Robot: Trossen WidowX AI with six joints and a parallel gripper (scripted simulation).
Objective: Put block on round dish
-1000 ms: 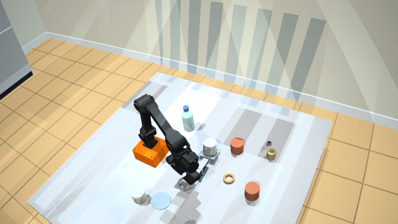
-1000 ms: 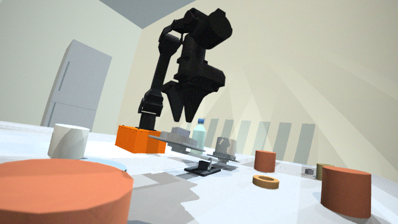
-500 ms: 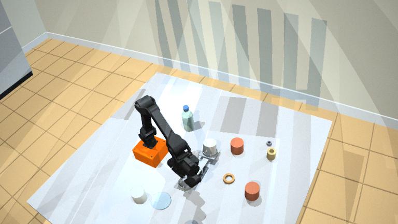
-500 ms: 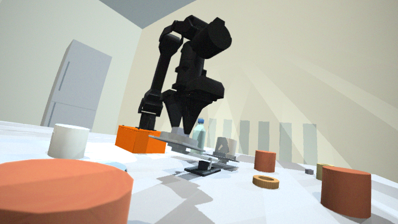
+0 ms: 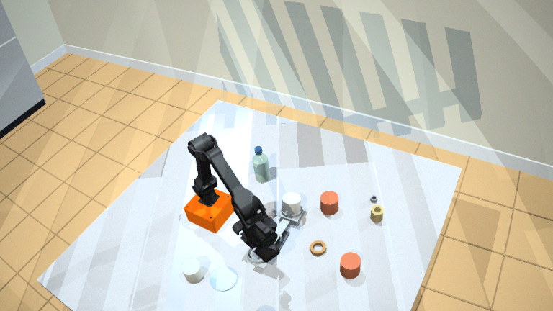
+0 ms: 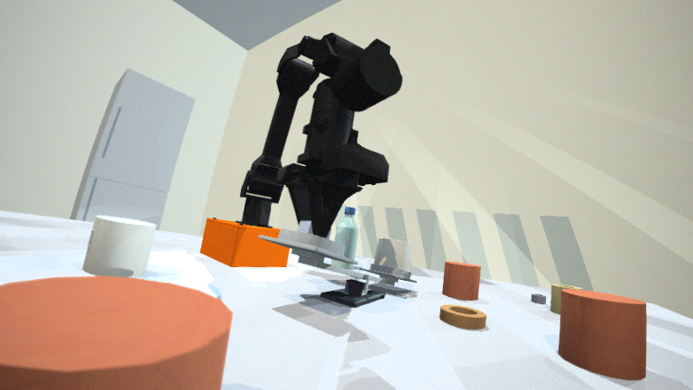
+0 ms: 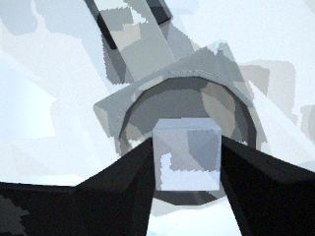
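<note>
My gripper tip is 9 cm past the pale blue round dish, 11 cm to the left of it and 8 cm above it. The rest, counted from my gripper tip: bottle (23 cm behind, 38 cm to the left, 3 cm above); pale grey block (1 cm above); yellow cylinder (28 cm ahead, 38 cm to the left, 6 cm below).
</note>
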